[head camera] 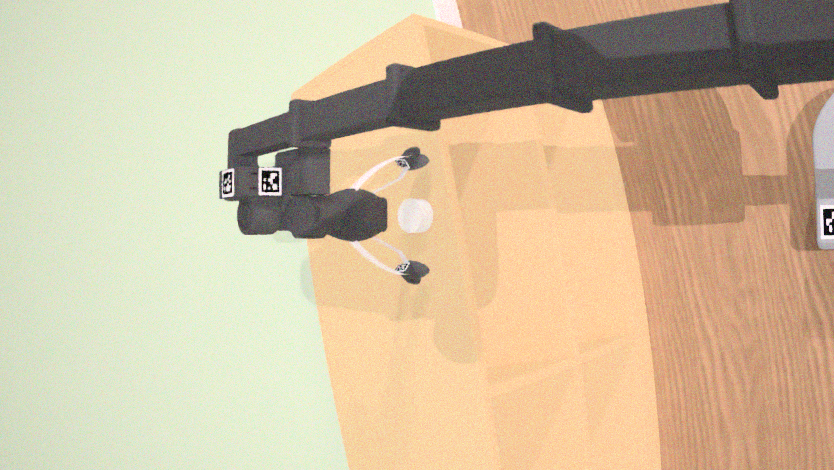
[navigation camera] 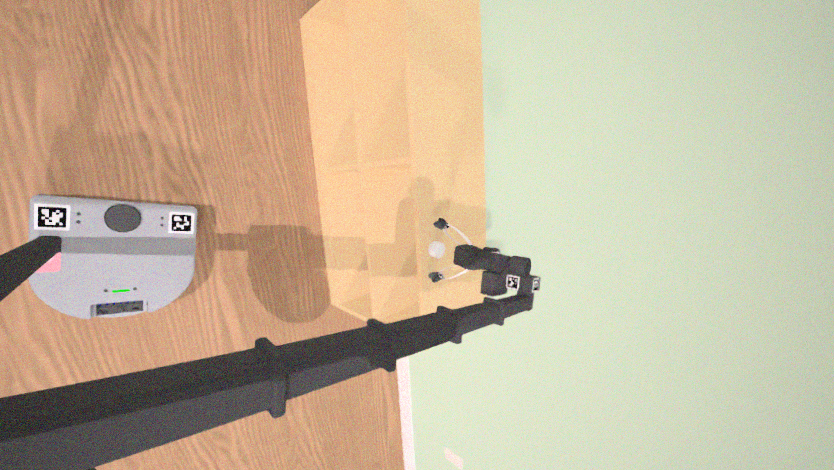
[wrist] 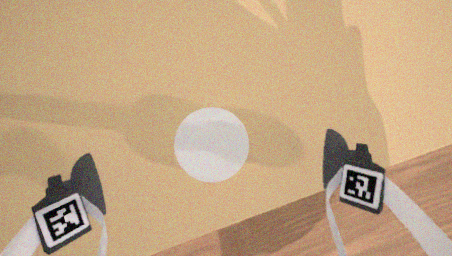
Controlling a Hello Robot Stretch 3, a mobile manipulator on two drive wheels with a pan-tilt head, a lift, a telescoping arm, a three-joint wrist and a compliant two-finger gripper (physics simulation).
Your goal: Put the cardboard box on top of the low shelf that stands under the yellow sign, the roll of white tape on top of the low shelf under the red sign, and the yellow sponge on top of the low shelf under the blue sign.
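Pixels of known places: gripper, fingertip midpoint: [head camera: 421, 215] [navigation camera: 433, 249] [wrist: 214, 161]; robot's base, link origin: [navigation camera: 123, 216].
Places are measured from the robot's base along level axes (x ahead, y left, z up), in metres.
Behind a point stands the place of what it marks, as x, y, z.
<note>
The roll of white tape [head camera: 415, 216] @[-0.022, -0.717, 0.634] [navigation camera: 436, 249] @[-0.021, -0.715, 0.634] [wrist: 211, 145] @[-0.023, -0.729, 0.634] shows as a plain white disc and appears to rest on the top of a pale wooden low shelf [head camera: 408, 373] @[0.225, -0.766, 0.610] [navigation camera: 446, 70] @[0.537, -0.716, 0.610] [wrist: 75, 60] @[0.071, -0.806, 0.610]. My gripper [head camera: 414, 215] @[-0.023, -0.718, 0.621] [navigation camera: 438, 249] @[-0.023, -0.718, 0.621] [wrist: 214, 161] @[-0.023, -0.718, 0.621] is open, with its fingers wide apart on both sides of the tape and a gap on each side. The cardboard box, the yellow sponge and the coloured signs do not show in these views.
A pale green wall [head camera: 145, 350] @[0.188, -1.023, 0.974] [navigation camera: 659, 175] @[0.239, -1.013, 1.142] runs along the back of the shelf. My arm [head camera: 484, 87] @[-0.095, -0.310, 0.964] [navigation camera: 326, 356] @[-0.090, -0.164, 0.966] reaches over one end of the shelf. The wooden floor [head camera: 741, 350] @[0.273, -0.363, 0.001] [navigation camera: 233, 116] @[0.379, -0.283, 0.000] and my grey base [navigation camera: 122, 262] @[-0.114, -0.002, 0.159] lie in front.
</note>
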